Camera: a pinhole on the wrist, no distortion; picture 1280 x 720 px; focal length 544.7 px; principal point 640.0 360.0 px. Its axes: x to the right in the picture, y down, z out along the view. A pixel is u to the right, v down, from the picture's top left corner.
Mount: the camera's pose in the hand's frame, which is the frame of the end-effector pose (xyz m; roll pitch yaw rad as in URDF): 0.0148 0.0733 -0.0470 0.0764 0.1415 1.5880
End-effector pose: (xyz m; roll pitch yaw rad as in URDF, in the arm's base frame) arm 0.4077 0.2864 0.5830 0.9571 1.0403 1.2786
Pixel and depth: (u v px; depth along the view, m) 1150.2 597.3 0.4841
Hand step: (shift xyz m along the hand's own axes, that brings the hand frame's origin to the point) -0.1674 0.5895 0.3829
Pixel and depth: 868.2 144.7 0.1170
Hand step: 0.0687 0.1387 0.0581
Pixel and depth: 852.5 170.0 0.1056
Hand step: 0.0586 0.1293 0.0486
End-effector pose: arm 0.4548 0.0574 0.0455 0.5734 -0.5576 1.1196
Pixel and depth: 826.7 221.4 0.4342
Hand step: 0.1545 0.2829 0.3523
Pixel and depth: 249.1 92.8 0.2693
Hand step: 0.1697 -0.0789 0.2361
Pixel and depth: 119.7 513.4 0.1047
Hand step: -0.0052 -0.0110 0.0727
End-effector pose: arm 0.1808 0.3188 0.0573 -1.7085 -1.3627 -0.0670
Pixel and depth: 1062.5 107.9 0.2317
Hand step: 0.1358 0.2848 0.1483
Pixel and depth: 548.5 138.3 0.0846
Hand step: 0.0556 0.0715 0.0359
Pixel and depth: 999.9 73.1 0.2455
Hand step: 0.1591 0.2695 0.1627
